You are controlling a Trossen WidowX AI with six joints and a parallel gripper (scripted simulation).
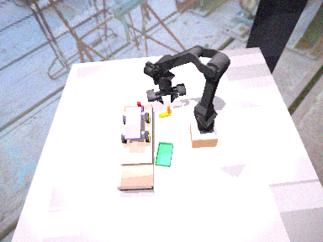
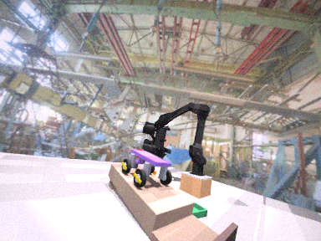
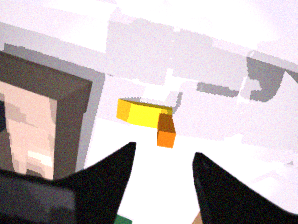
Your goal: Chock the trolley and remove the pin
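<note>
My gripper tip is 2 cm short of the yellow chock, 1 cm to the right of it and 7 cm above it. Also, from my gripper tip: brown ramp (17 cm ahead, 13 cm to the left, 5 cm below); then red-headed stop pin (14 cm ahead, 2 cm to the left, 3 cm above); then purple trolley (17 cm ahead, 12 cm to the left, 2 cm above).
</note>
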